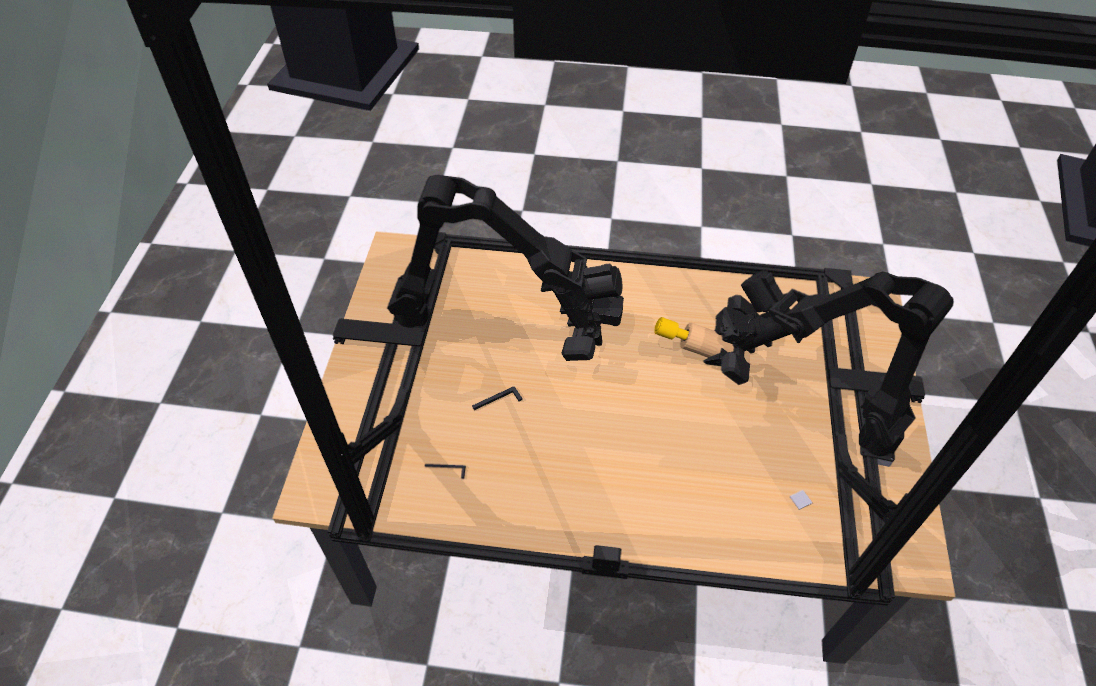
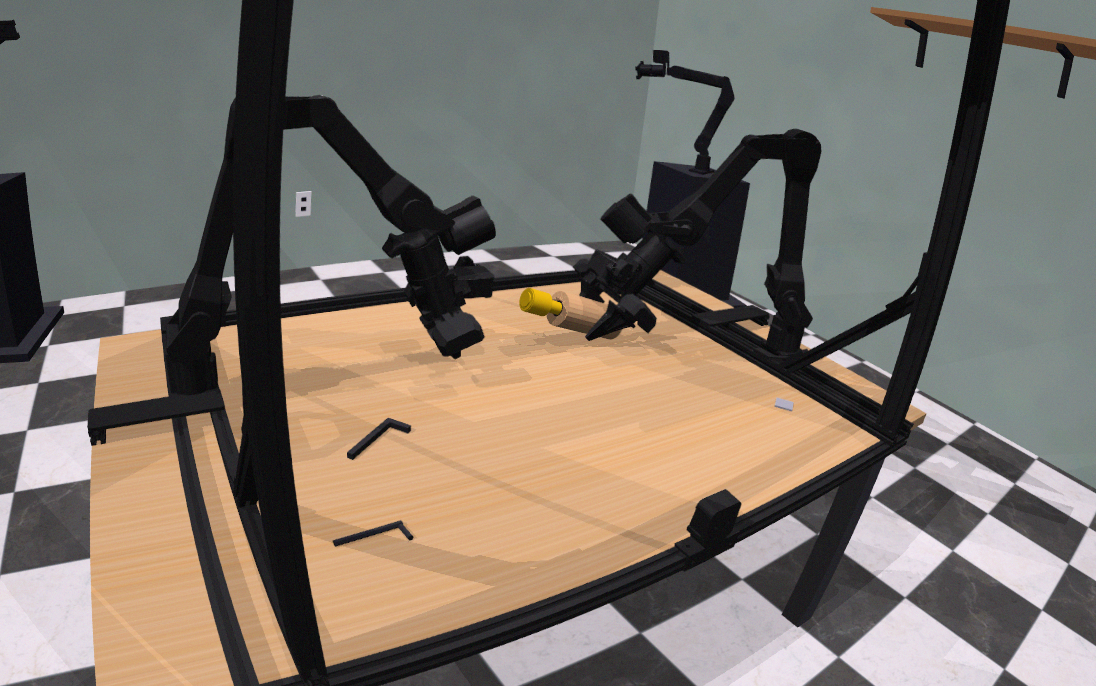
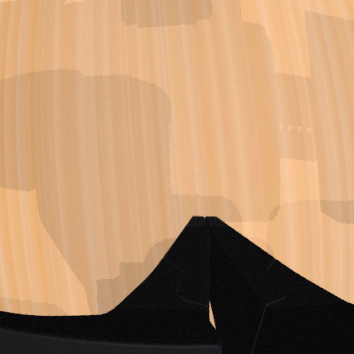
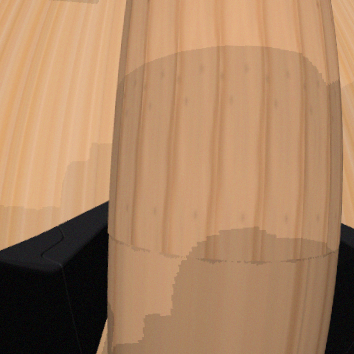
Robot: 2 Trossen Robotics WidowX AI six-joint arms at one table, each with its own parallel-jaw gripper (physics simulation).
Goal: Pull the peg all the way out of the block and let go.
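Places are measured from the left arm's base along level axes (x left, y back, z up), in centimetres.
Pixels of known places: left gripper, between the fingertips: (image 1: 599,344) (image 2: 456,357) (image 3: 202,227); right gripper, between the fingertips: (image 1: 705,351) (image 2: 577,331) (image 4: 207,211); left arm's base, origin of its link: (image 1: 411,318) (image 2: 193,388); right arm's base, origin of its link: (image 1: 877,444) (image 2: 782,348).
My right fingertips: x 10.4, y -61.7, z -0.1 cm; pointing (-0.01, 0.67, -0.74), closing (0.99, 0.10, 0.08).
For each thing: its top centre in the pictures, then the offset to it from my right fingertips. "pt": a spot on its surface instead. Level surfaces: height alone.
- round wooden block, centre of its top: (image 4: 332,144) (image 2: 589,289) (image 1: 716,330) dx -0.1, dy -1.0, dz +7.2 cm
- wooden table, height of its surface: dz -1.9 cm
- small grey square, a spot on its surface: (image 2: 783,403) (image 1: 800,498) pt dx -27.5, dy -23.3, dz -1.6 cm
The round wooden block (image 1: 697,338) (image 2: 574,312) (image 4: 230,150) is held on its side, tilted, at the back right of the table; whether it touches the table is unclear. The yellow peg (image 1: 667,327) (image 2: 537,301) has its thick head outside the block's left end and its narrower neck running into the hole. My right gripper (image 1: 711,349) (image 2: 596,321) (image 4: 207,211) is shut on the block, one finger on each side. My left gripper (image 1: 588,346) (image 2: 453,349) (image 3: 202,227) is shut and empty, to the left of the peg's head and apart from it.
Two black L-shaped keys, a thicker one (image 1: 495,398) (image 2: 373,438) and a thinner one (image 1: 446,466) (image 2: 370,533), lie at the left of the wooden table (image 1: 630,485). A small grey square (image 1: 800,499) (image 2: 783,403) lies at the right. Black frame rails edge the table.
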